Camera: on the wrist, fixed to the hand. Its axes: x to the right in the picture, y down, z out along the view.
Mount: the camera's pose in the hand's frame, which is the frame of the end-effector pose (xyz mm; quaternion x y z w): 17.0 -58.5 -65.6 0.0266 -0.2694 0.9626 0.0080
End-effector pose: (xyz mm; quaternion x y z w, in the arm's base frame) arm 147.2 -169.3 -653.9 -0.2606 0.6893 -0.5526 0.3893
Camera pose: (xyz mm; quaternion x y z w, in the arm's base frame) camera 79.4 -160.9 -596.0 0.5229 0.1368 0.4222 0.7277
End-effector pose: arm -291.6 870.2 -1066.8 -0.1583 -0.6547 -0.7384 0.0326
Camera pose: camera -335.2 817.0 -1124.1 -0.8296 0.1187 0.0855 0.5389
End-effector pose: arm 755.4 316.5 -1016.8 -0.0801 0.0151 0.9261 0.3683
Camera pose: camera 792.3 365.0 -1082.4 -0.2732 -0.0026 -0.3831 0.8824
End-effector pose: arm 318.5 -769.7 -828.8 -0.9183 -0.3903 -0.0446 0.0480
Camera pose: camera 285.1 -725.2 -758.6 0.3938 -0.8668 -0.3036 0.0374
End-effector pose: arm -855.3 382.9 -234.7 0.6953 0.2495 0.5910 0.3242
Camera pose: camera -914.7 444.5 -261.1 -0.4136 0.7389 -0.1229 0.5176
